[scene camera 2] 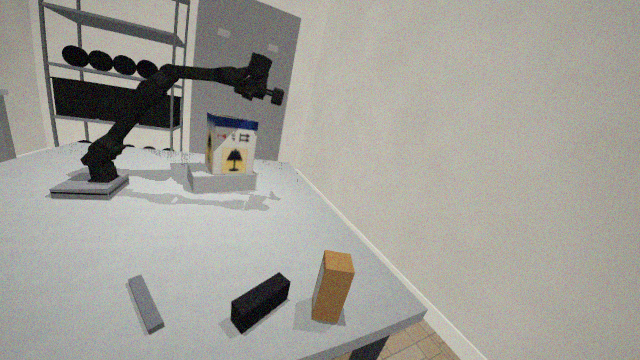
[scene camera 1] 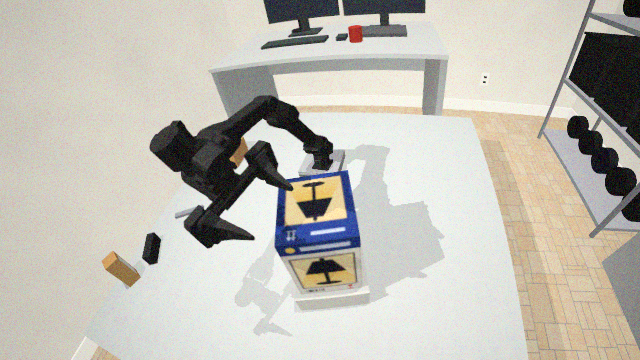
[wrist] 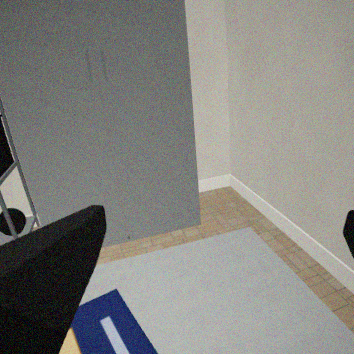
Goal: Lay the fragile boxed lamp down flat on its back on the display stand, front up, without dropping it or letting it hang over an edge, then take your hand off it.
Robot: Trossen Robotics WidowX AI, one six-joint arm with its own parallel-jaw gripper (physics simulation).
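Frame: origin at the arm's base, x back, y left, z down, level; centimetres.
Seen in the pictures: gripper, fingertip midpoint: [scene camera 1: 273, 212] [wrist: 226, 219]; arm's base at its link origin: [scene camera 2: 104, 178] [scene camera 1: 322, 164].
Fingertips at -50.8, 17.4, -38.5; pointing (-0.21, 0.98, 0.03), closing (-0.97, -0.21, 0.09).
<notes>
Pixels of each thing's top centre, then the offset from my fingertips to it, as dx, dy, dz.
- orange block at its top centre: [scene camera 2: 339, 260] [scene camera 1: 109, 259] -15.8, -67.4, +29.4
- black block at its top centre: [scene camera 2: 263, 290] [scene camera 1: 148, 244] -3.1, -65.9, +37.4
- flat grey bar at its top centre: [scene camera 2: 144, 298] [scene camera 1: 188, 210] +17.5, -63.5, +41.2
- orange object at its top centre: [scene camera 1: 232, 144] +51.8, -60.5, +34.4
The boxed lamp [scene camera 1: 317, 240] [scene camera 2: 233, 145] [wrist: 131, 332] rests on the low, light display stand [scene camera 1: 332, 301] [scene camera 2: 225, 183]. A blue-bordered face with a large lamp picture on yellow points up; the white sides carry smaller lamp pictures. In scene camera 2 the box's right side is close to the stand's right edge; no clear overhang shows there. My gripper [scene camera 1: 272, 214] [scene camera 2: 277, 96] [wrist: 226, 219] is wide open and empty, above the box's level and off to one side, apart from it. The box's far sides are hidden in scene camera 1.
An orange block [scene camera 1: 120, 269] [scene camera 2: 332, 287], a black block [scene camera 1: 151, 248] [scene camera 2: 260, 302] and a flat grey bar [scene camera 1: 189, 212] [scene camera 2: 145, 304] are on the table, away from the stand. Another orange object [scene camera 1: 240, 152] is partly hidden behind my arm. My arm's base [scene camera 2: 90, 188] stands near the display stand.
</notes>
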